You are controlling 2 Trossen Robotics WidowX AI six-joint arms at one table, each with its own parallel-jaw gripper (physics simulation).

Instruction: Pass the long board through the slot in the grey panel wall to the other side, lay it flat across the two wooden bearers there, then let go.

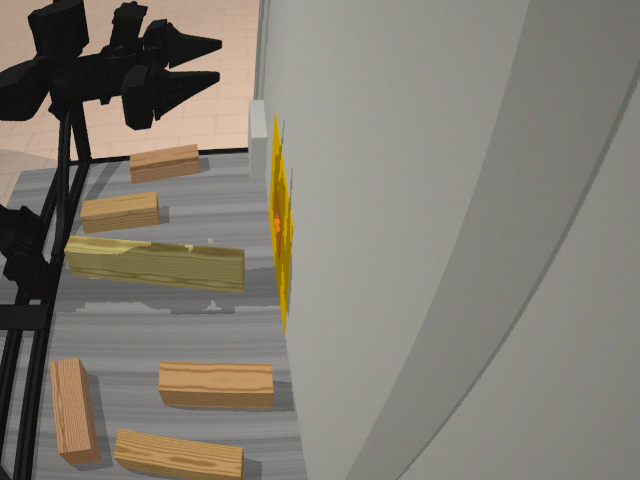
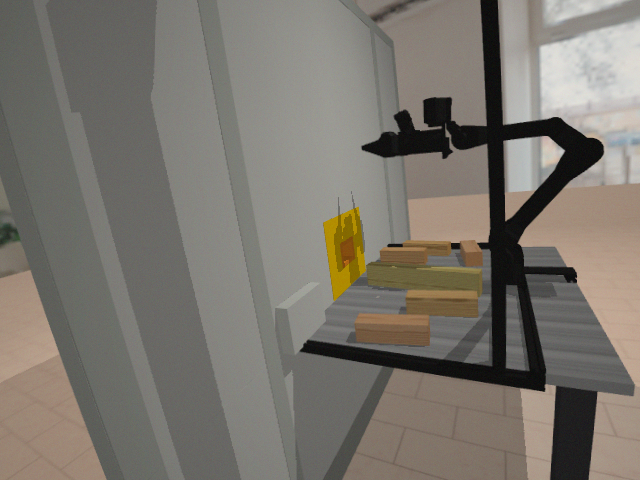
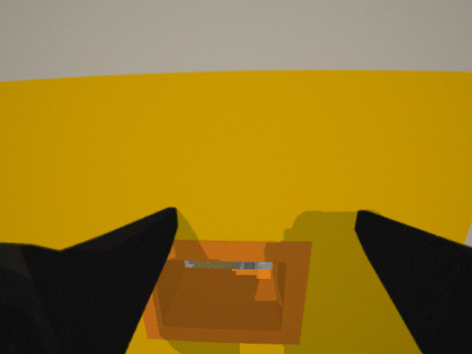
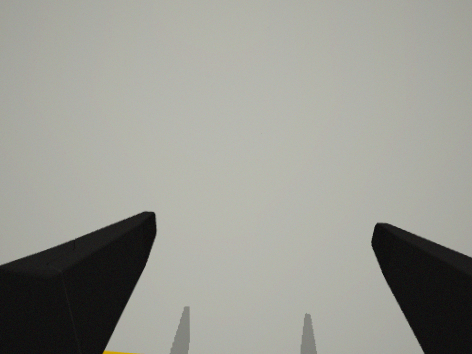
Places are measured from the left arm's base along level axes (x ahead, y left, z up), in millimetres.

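Where they show: left gripper, fingertip midpoint: [image 3: 265, 217]; right gripper, fingertip midpoint: [image 1: 221, 59] [image 2: 367, 147] [image 4: 264, 228]; right arm's base at its link origin: [image 1: 36, 284] [image 2: 509, 280].
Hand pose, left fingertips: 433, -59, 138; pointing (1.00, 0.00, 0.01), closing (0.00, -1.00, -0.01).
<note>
After its pixels a point has its place, as x, y, z.
The long board [image 1: 155, 266] @(680, -11, 27) [image 2: 423, 277] @(707, -52, 20), yellow-green, lies flat on the table, one end towards the grey panel wall [image 1: 387, 155] @(483, 334, 487) [image 2: 310, 129] @(483, -160, 442) [image 3: 225, 30] @(432, -41, 221). The orange-edged slot [image 2: 347, 250] @(467, 1, 82) [image 3: 295, 290] @(431, -76, 95) sits in a yellow patch [image 2: 333, 273] @(484, -144, 58) [image 3: 225, 150] @(432, -40, 173) on the wall. My right gripper [image 1: 220, 60] @(568, 0, 383) [image 2: 363, 148] @(568, 0, 383) [image 4: 264, 228] @(568, 0, 383) is open and empty, high above the table, pointing at the wall. My left gripper [image 3: 265, 217] @(433, -59, 138) is open and empty, facing the patch with the slot low between its fingers; a thin greenish strip shows through the slot. I cannot tell whether the bearers show.
Several shorter wooden blocks, among them one [image 1: 164, 163] @(687, -288, 20) [image 2: 392, 329] @(698, -331, 13) and another [image 1: 119, 211] @(762, -148, 24) [image 2: 442, 303] @(774, -190, 12), lie around the board on the grey table [image 1: 129, 335] @(728, 90, -19) [image 2: 578, 330] @(1025, -206, -19). A pale block [image 1: 257, 139] @(501, -270, 77) [image 2: 302, 315] @(512, -365, 42) stands against the wall. A black upright post [image 2: 493, 155] @(885, -374, 329) rises from the table frame.
</note>
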